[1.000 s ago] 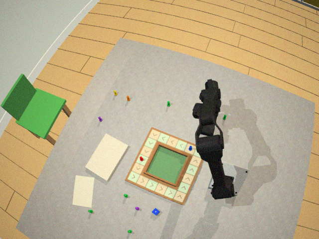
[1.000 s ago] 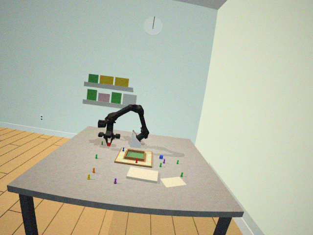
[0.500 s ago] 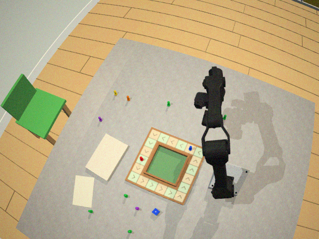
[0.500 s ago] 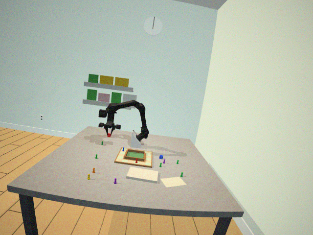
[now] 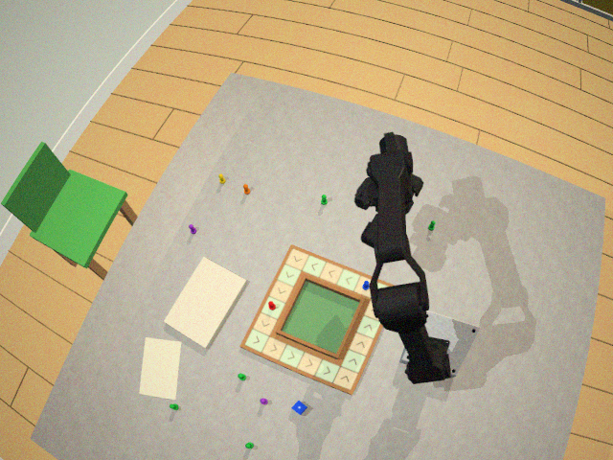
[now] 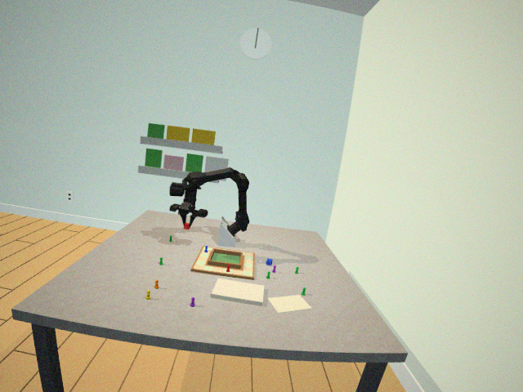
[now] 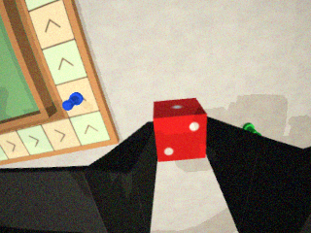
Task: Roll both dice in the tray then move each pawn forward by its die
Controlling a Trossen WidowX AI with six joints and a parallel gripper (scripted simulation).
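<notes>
My gripper tip is 43 cm to the right of the blue die, 12 cm above it and 9 cm short of it. Round my gripper tip: green tray 21 cm to the left, 13 cm below, 10 cm ahead; red pawn 22 cm to the left, 22 cm ahead, 11 cm below; blue pawn 11 cm to the left, 11 cm below, 2 cm ahead.
</notes>
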